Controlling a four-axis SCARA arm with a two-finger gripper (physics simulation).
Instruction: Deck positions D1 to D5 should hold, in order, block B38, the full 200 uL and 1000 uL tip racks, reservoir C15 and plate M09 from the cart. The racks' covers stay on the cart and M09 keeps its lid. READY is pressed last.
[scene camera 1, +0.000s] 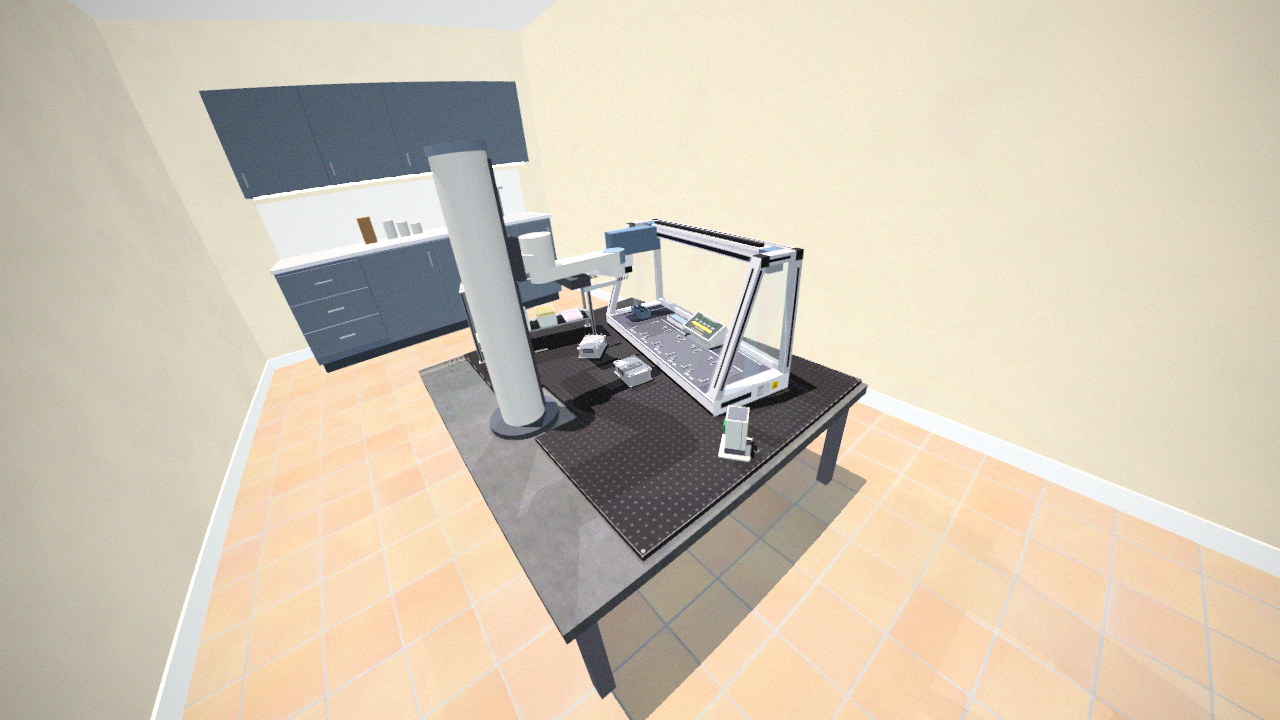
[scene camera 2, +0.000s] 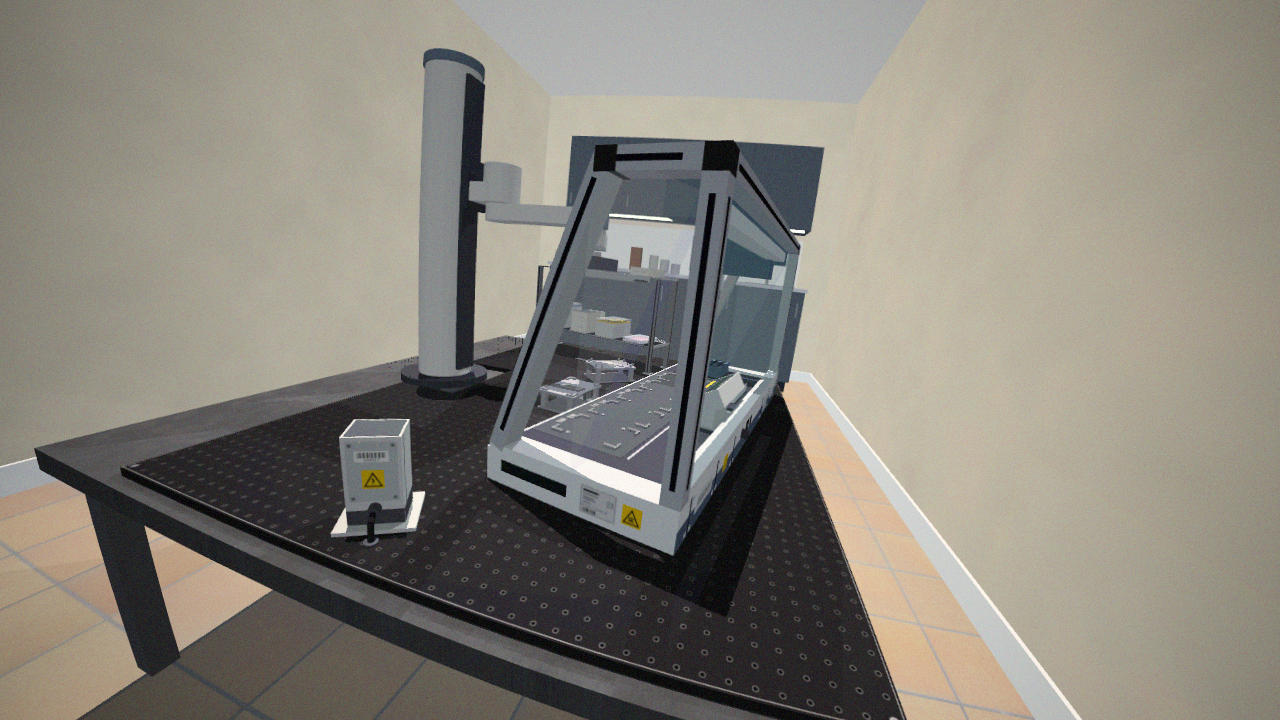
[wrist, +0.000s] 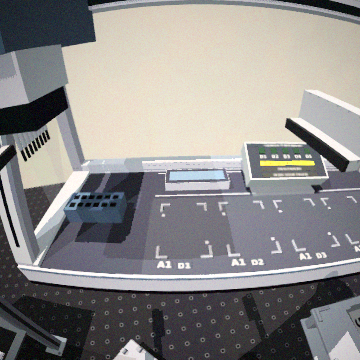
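My gripper (wrist: 148, 113) is open and empty; its fingers stand at the left and right of the wrist view, facing the deck. The deck (scene camera 1: 673, 353) (wrist: 135, 260) shows D1, D2 and D3 bare in the wrist view; D4 and D5 are partly or wholly out of that view. A panel (scene camera 1: 704, 327) (wrist: 284, 167) with D1 to D5 lights and a yellow bar stands behind the deck positions. On the cart's lower shelf are a yellow-topped rack (scene camera 1: 546, 317) (scene camera 2: 613, 325), a pinkish item (scene camera 1: 571, 315) (scene camera 2: 637, 339) and a pale box (scene camera 2: 586, 320). Labels there are too small to read.
A blue block with holes (wrist: 95, 207) and a light-blue trough (wrist: 197, 176) stand on the deck. A pipette head (wrist: 35, 100) hangs at left. Two pale fixtures (scene camera 1: 591, 346) (scene camera 1: 632, 370) stand before the frame. A grey box (scene camera 1: 736, 428) (scene camera 2: 375, 461) stands at the near table edge.
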